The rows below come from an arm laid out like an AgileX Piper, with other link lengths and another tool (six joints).
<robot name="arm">
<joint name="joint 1" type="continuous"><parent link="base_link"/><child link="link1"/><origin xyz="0.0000 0.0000 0.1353" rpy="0.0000 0.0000 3.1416"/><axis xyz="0 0 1"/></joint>
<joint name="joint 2" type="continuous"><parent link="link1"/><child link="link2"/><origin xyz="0.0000 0.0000 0.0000" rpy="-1.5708 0.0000 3.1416"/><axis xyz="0 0 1"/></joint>
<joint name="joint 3" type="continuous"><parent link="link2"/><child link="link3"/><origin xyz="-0.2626 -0.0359 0.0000" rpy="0.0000 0.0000 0.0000"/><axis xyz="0 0 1"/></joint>
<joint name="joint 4" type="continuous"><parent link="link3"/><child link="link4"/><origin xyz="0.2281 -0.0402 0.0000" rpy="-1.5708 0.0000 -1.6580"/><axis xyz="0 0 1"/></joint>
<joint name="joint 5" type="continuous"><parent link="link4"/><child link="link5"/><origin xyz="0.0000 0.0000 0.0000" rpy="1.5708 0.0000 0.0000"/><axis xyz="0 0 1"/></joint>
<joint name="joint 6" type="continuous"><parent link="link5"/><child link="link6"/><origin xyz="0.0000 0.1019 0.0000" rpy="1.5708 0.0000 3.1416"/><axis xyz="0 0 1"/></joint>
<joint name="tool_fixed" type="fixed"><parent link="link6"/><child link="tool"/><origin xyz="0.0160 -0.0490 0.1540" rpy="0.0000 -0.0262 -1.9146"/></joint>
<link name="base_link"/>
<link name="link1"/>
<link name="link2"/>
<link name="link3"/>
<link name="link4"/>
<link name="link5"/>
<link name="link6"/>
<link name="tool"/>
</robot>
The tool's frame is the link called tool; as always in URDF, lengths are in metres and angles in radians. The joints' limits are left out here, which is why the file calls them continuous.
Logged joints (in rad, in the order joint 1, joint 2, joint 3, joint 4, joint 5, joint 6), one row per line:
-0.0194, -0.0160, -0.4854, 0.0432, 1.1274, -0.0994
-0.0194, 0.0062, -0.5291, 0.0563, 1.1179, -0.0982
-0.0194, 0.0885, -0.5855, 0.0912, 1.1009, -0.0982
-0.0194, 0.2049, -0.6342, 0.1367, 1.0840, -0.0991
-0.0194, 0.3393, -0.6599, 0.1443, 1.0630, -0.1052
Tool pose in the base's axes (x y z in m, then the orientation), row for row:
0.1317, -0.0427, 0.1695, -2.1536, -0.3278, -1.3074
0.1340, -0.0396, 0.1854, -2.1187, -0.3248, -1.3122
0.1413, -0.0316, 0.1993, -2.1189, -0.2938, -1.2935
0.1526, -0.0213, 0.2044, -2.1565, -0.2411, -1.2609
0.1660, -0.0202, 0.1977, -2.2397, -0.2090, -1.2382
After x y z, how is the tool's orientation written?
As angles about the fixed x, y, z axes (roll, pitch, yaw), in radians.
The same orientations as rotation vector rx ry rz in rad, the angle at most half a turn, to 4 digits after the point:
-1.9711, 1.2492, -1.0664
-1.9414, 1.2291, -1.0805
-1.9331, 1.2225, -1.0399
-1.9484, 1.2366, -0.9539
-2.0066, 1.2815, -0.8713

